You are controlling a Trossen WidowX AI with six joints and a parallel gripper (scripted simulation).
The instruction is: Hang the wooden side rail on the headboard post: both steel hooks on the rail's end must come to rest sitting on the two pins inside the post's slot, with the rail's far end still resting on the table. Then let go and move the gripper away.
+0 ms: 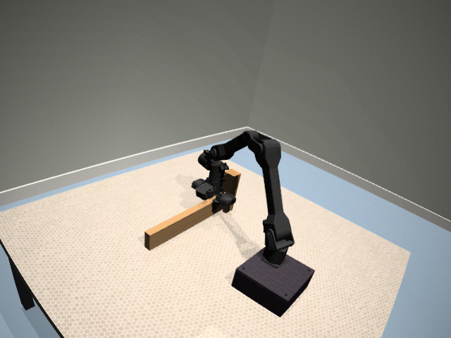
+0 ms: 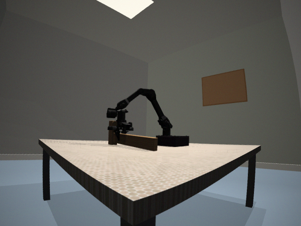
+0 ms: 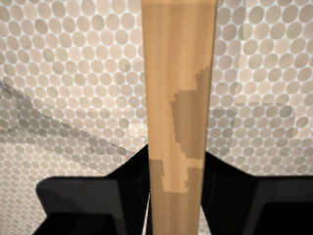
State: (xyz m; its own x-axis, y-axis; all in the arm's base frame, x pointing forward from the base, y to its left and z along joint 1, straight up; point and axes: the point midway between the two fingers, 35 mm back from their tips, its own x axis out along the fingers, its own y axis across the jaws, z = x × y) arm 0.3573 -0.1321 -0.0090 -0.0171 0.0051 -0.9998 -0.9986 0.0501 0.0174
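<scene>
The headboard post is 10 mm behind my gripper tip, 110 mm to the right of it and 40 mm above it.
</scene>
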